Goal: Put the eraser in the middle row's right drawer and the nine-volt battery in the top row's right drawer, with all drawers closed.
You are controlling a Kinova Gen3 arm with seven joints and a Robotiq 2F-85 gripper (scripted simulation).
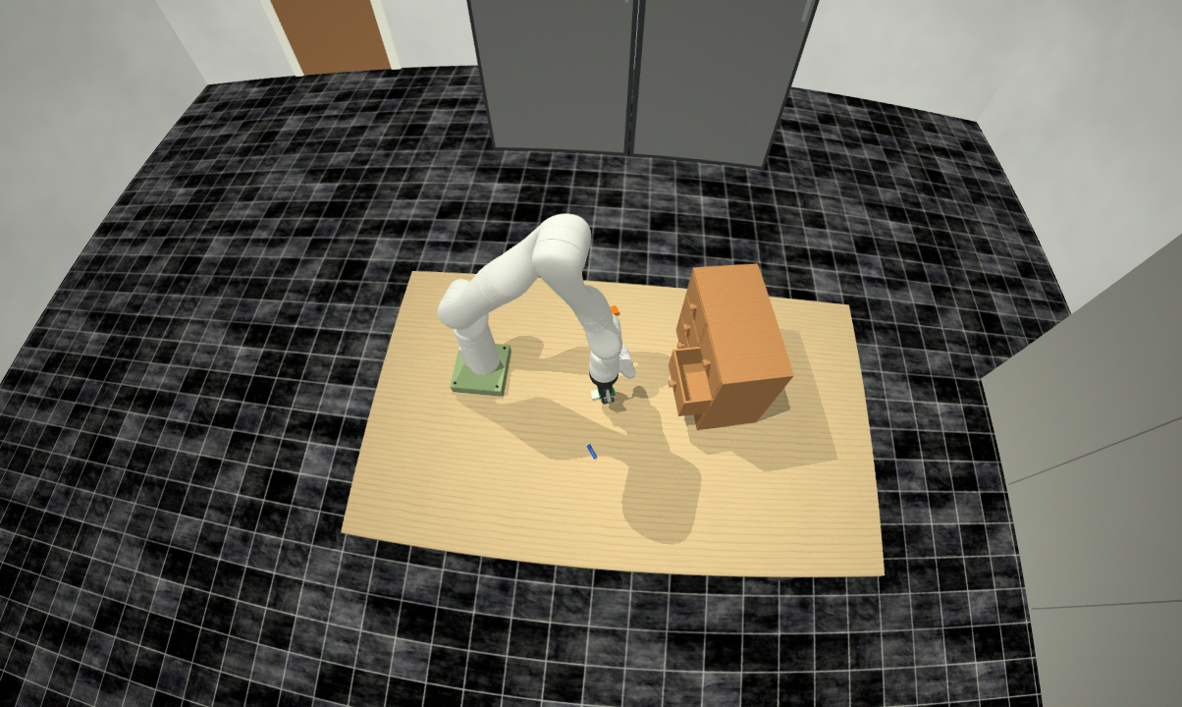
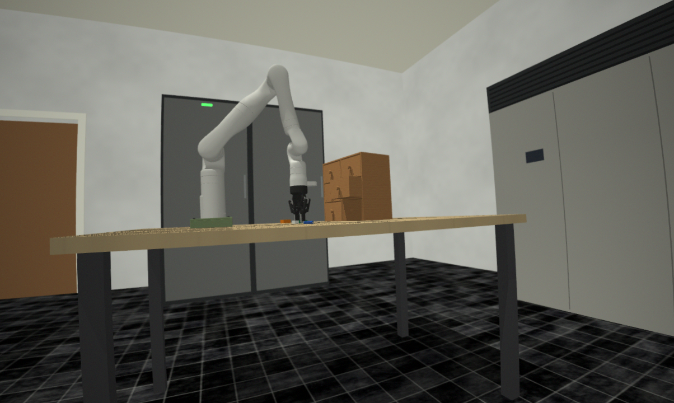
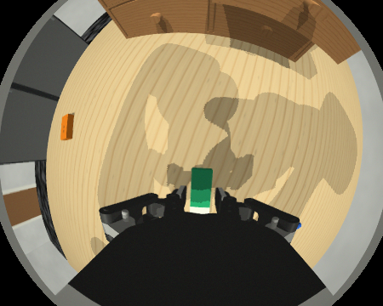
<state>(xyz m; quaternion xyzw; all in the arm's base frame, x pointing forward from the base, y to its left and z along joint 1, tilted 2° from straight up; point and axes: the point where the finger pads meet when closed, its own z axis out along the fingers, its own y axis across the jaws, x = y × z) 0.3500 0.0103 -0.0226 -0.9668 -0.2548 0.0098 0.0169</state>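
My gripper is now 10 mm past the eraser and 10 mm above it. Round my hand: blue stick: 20 mm ahead, 170 mm to the right, 10 mm below; nine-volt battery: 40 mm behind, 270 mm to the left, 10 mm below.
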